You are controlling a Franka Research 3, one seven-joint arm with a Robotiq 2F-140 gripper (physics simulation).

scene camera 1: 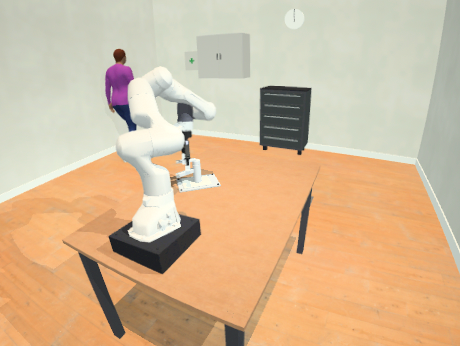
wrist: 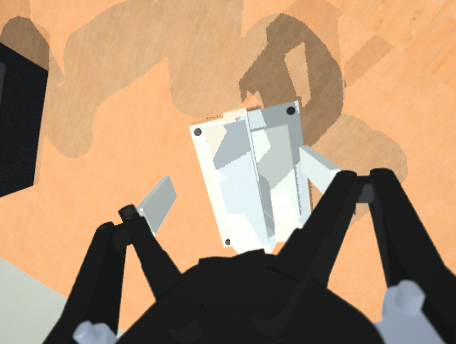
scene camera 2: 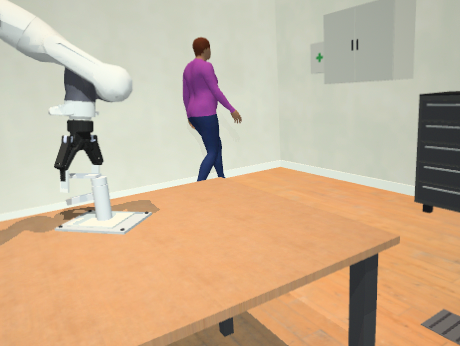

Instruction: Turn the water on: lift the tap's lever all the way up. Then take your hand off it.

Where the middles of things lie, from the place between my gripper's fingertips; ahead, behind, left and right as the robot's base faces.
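Relative to the lever [wrist: 251, 228], my gripper is 30 mm below it, 10 mm to the left of it and 20 mm short of it.
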